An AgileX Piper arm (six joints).
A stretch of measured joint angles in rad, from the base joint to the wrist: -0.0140, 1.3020, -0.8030, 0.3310, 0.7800, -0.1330; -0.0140, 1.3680, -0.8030, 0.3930, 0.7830, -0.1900; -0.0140, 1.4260, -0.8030, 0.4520, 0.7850, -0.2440; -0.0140, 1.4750, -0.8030, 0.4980, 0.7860, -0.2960; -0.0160, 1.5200, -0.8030, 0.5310, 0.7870, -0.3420; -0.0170, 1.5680, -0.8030, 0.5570, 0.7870, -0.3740; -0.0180, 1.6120, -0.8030, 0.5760, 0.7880, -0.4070; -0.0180, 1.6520, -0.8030, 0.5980, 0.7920, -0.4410; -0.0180, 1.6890, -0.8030, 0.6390, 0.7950, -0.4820; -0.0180, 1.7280, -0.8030, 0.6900, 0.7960, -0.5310; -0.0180, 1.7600, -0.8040, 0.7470, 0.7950, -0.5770; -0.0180, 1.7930, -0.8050, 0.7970, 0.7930, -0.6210; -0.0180, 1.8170, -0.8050, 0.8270, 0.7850, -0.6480; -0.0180, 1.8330, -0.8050, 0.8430, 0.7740, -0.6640; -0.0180, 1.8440, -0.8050, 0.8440, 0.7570, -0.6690; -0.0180, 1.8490, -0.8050, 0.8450, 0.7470, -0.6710; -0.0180, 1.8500, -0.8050, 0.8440, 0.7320, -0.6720; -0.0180, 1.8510, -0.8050, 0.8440, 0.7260, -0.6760; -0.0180, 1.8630, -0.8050, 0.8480, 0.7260, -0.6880; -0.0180, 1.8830, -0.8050, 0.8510, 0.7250, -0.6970; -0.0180, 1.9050, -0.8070, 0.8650, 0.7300, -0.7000
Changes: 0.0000, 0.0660, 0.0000, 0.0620, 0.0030, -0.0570; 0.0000, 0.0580, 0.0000, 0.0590, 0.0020, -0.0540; 0.0000, 0.0490, 0.0000, 0.0460, 0.0010, -0.0520; -0.0020, 0.0450, 0.0000, 0.0330, 0.0010, -0.0460; -0.0010, 0.0480, 0.0000, 0.0260, 0.0000, -0.0320; -0.0010, 0.0440, 0.0000, 0.0190, 0.0010, -0.0330; 0.0000, 0.0400, 0.0000, 0.0220, 0.0040, -0.0340; 0.0000, 0.0370, 0.0000, 0.0410, 0.0030, -0.0410; 0.0000, 0.0390, 0.0000, 0.0510, 0.0010, -0.0490; 0.0000, 0.0320, -0.0010, 0.0570, -0.0010, -0.0460; 0.0000, 0.0330, -0.0010, 0.0500, -0.0020, -0.0440; 0.0000, 0.0240, 0.0000, 0.0300, -0.0080, -0.0270; 0.0000, 0.0160, 0.0000, 0.0160, -0.0110, -0.0160; 0.0000, 0.0110, 0.0000, 0.0010, -0.0170, -0.0050; 0.0000, 0.0050, 0.0000, 0.0010, -0.0100, -0.0020; 0.0000, 0.0010, 0.0000, -0.0010, -0.0150, -0.0010; 0.0000, 0.0010, 0.0000, 0.0000, -0.0060, -0.0040; 0.0000, 0.0120, 0.0000, 0.0040, 0.0000, -0.0120; 0.0000, 0.0200, 0.0000, 0.0030, -0.0010, -0.0090; 0.0000, 0.0220, -0.0020, 0.0140, 0.0050, -0.0030
